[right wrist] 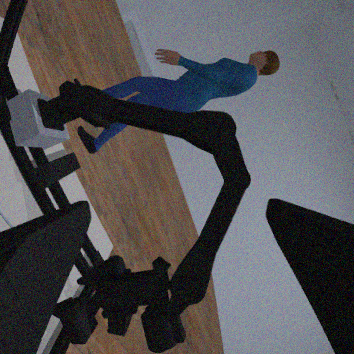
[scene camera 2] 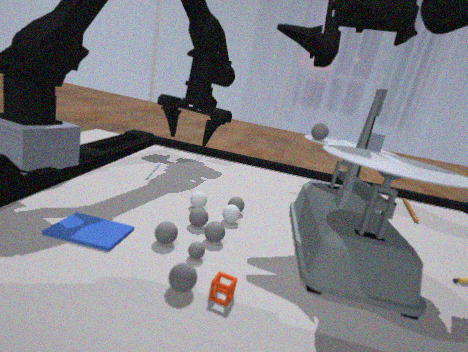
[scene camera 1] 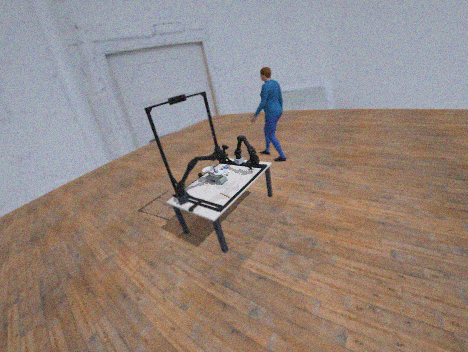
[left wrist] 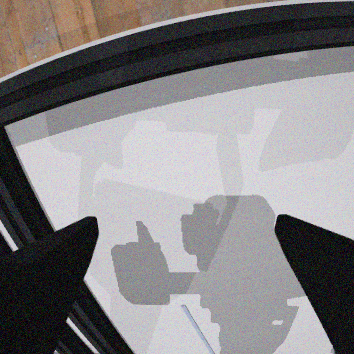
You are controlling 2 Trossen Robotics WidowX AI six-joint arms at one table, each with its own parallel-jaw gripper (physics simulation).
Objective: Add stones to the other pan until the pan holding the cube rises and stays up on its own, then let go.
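Frame: origin at the left arm's base, x back, y right, z up, level; metres.
Where they show: left gripper, fingertip midpoint: (right wrist: 64, 294) (scene camera 2: 188, 141) (scene camera 1: 253, 168) (left wrist: 188, 224); right gripper, fingertip midpoint: (right wrist: 179, 208) (scene camera 1: 228, 150); left arm's base, link origin: (right wrist: 50, 115) (scene camera 2: 29, 120) (scene camera 1: 238, 158); right arm's base, link origin: (scene camera 1: 181, 195).
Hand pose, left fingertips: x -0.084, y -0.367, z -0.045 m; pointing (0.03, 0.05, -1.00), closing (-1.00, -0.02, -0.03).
Observation:
Each offset is from my left fingertips to the centre of the thing. "*": to the spot under its first point.
A balance scale @[dx -0.411, dy +0.260, dz +0.074 m] (scene camera 1: 216, 178) (scene camera 2: 350, 255) stands on the table. Its large pale near pan @[dx -0.434, dy +0.352, dz +0.113 m] (scene camera 2: 410, 165) is at the right in scene camera 2. The far pan, partly hidden, bears a grey stone @[dx -0.336, dy +0.191, dz +0.115 m] (scene camera 2: 320, 132). A blue-grey block @[dx -0.416, dy +0.191, dz +0.117 m] (scene camera 2: 376, 142) shows behind the near pan's rim; I cannot tell which pan bears it or which pan is higher. Loose grey stones @[dx -0.208, dy +0.416, dz -0.029 m] (scene camera 2: 166, 233) @[dx -0.271, dy +0.484, dz -0.029 m] (scene camera 2: 183, 277) @[dx -0.254, dy +0.370, dz -0.029 m] (scene camera 2: 214, 232) and white stones @[dx -0.184, dy +0.283, dz -0.029 m] (scene camera 2: 198, 199) @[dx -0.247, dy +0.294, dz -0.029 m] (scene camera 2: 231, 213) lie left of the scale. My left gripper (scene camera 2: 190, 140) (left wrist: 188, 224) is open and empty above the far table. My right gripper (right wrist: 179, 208) is open and empty, high above the scale.
An orange open-frame cube @[dx -0.310, dy +0.471, dz -0.032 m] (scene camera 2: 222, 289) lies near the front stones. A blue flat square @[* dx -0.135, dy +0.455, dz -0.037 m] (scene camera 2: 95, 231) lies left of the stones. Yellow sticks @[dx -0.552, dy -0.096, dz -0.039 m] (scene camera 2: 411, 210) @[* dx -0.571, dy +0.236, dz -0.038 m] (scene camera 2: 460, 281) lie around the scale's right side. A thin pale-blue stick @[dx -0.025, dy +0.180, dz -0.042 m] (scene camera 2: 152, 171) (left wrist: 197, 327) lies below the left gripper.

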